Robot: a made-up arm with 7 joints.
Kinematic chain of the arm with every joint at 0, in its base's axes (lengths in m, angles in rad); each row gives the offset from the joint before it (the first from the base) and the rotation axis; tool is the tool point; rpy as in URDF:
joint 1: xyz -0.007 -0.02 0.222 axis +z
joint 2: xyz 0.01 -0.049 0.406 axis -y
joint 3: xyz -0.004 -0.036 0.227 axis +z
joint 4: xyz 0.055 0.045 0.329 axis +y
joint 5: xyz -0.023 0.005 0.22 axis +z
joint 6: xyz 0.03 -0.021 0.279 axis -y
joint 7: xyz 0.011 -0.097 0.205 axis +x
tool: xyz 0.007 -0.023 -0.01 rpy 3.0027 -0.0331 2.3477
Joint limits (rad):
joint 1: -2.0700..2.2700
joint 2: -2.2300..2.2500
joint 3: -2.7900..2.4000
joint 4: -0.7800..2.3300
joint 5: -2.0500..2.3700
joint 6: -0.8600..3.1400
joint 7: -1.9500..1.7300
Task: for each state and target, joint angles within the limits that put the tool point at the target. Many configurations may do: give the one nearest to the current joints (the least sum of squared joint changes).
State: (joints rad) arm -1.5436 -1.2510 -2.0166 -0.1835 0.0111 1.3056 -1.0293
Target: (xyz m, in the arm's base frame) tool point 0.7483 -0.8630 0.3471
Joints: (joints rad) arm -0.9764 -1.7760 -2.1061 -0.1741 -0.0744 1.0169 -1.0612
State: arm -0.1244 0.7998 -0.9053 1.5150 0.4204 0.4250 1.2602
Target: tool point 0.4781 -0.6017 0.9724
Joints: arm 0.0878 0.0426 -0.8071 1.8741 0.4842 0.2775 1.2574
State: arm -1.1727 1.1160 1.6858 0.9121 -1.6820 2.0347 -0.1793
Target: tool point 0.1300 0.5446 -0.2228
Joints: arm -1.4836 2.1989 1.9133 0.9395 -1.7519 1.6943 -0.2076
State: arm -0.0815 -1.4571 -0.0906 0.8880 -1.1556 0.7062 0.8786
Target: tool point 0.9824 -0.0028 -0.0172
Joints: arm 0.0564 -1.7202 -0.0415 0.9617 -1.1766 0.6837 0.8772
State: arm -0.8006 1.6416 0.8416 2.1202 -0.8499 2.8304 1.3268
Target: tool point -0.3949 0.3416 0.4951
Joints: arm -0.2695 2.2500 1.0462 2.2169 -0.8479 2.9610 1.3634
